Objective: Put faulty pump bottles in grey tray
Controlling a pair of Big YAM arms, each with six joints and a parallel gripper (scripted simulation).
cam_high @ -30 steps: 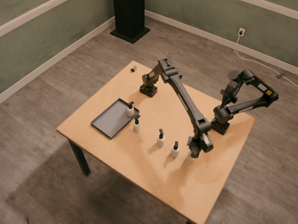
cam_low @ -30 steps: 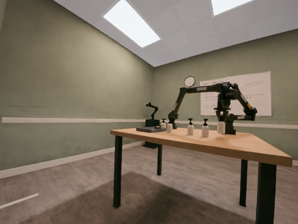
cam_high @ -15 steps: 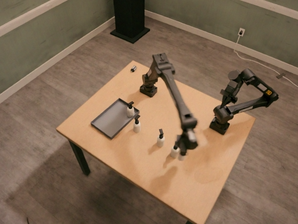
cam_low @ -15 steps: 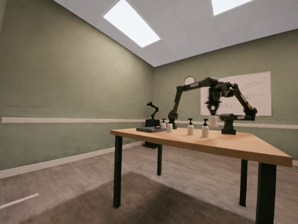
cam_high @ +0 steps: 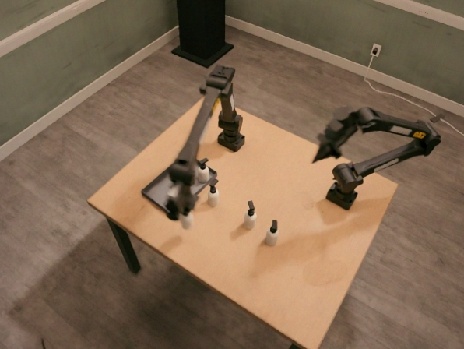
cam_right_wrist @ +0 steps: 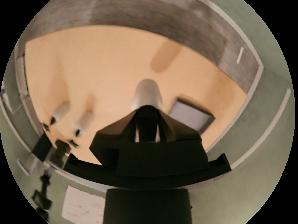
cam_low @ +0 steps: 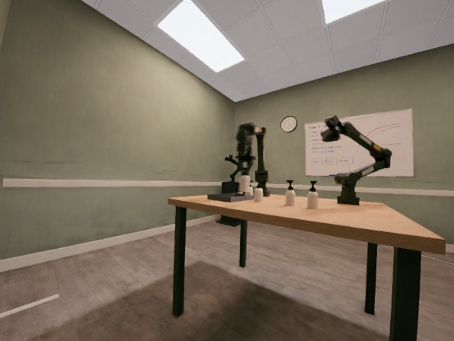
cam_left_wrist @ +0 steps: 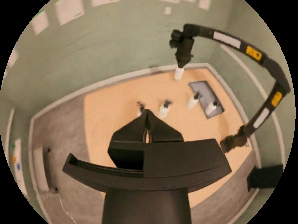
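The grey tray is 180 mm behind my right hand, 180 mm to the right of it and 160 mm below it. From my right hand the other things lie so: small dark object (670 mm behind, 390 mm to the right, 150 mm below).
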